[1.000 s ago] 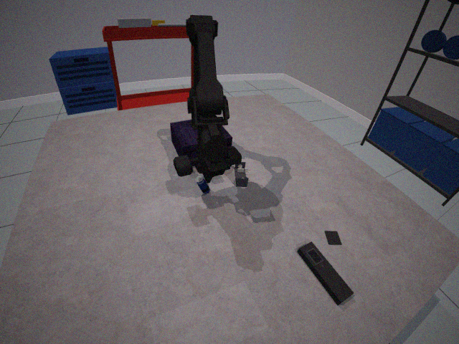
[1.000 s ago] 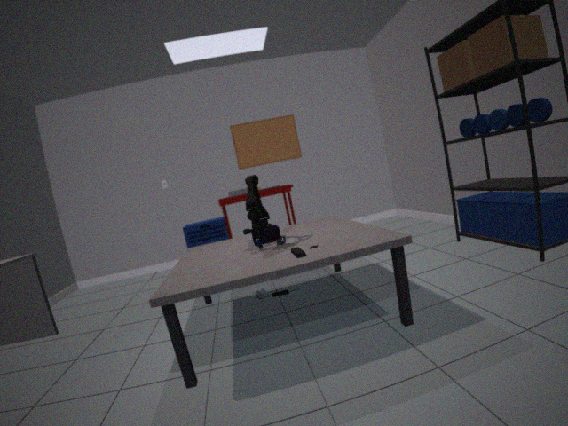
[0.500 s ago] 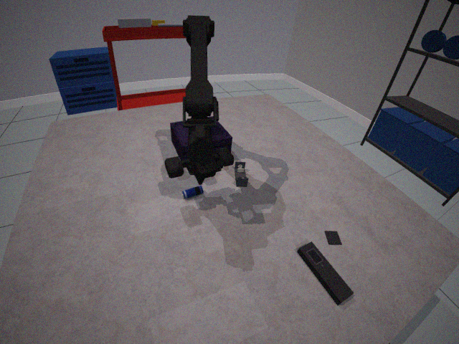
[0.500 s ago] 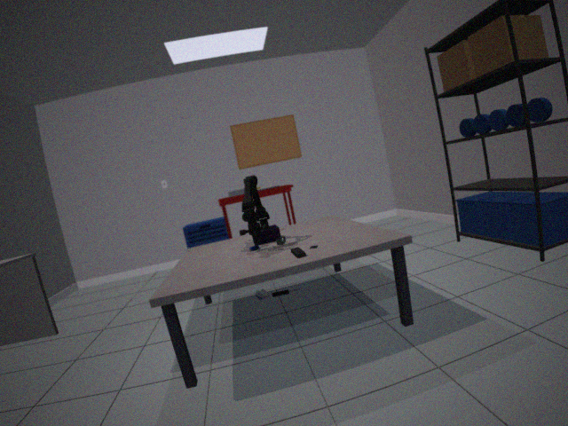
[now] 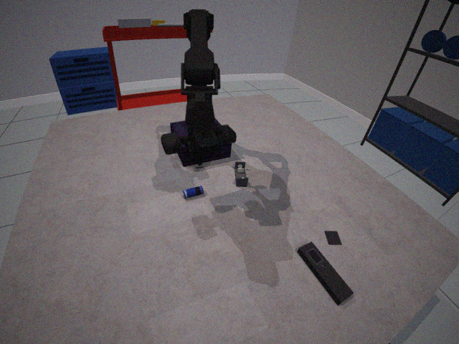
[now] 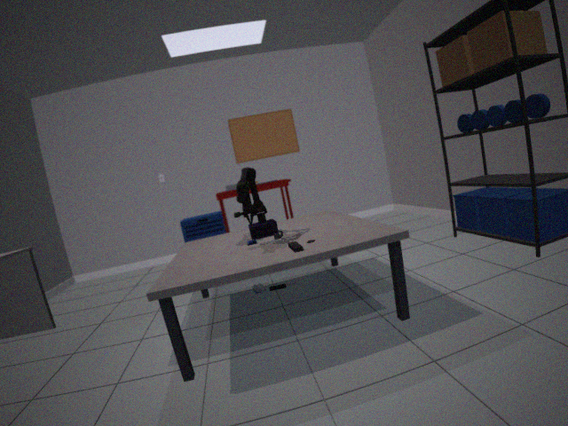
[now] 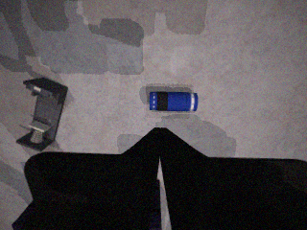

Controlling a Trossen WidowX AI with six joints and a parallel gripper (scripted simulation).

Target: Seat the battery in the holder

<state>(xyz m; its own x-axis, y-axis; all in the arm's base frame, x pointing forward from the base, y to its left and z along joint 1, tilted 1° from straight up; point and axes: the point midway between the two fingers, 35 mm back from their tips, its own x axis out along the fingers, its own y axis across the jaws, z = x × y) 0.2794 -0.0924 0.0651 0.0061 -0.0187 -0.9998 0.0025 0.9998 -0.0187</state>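
My gripper tip is 11 cm above the battery and 2 cm to the left of it. Also, from my gripper tip: dark square plate: 30 cm ahead, 29 cm to the left, 12 cm below; dark remote control: 37 cm ahead, 19 cm to the left, 10 cm below.
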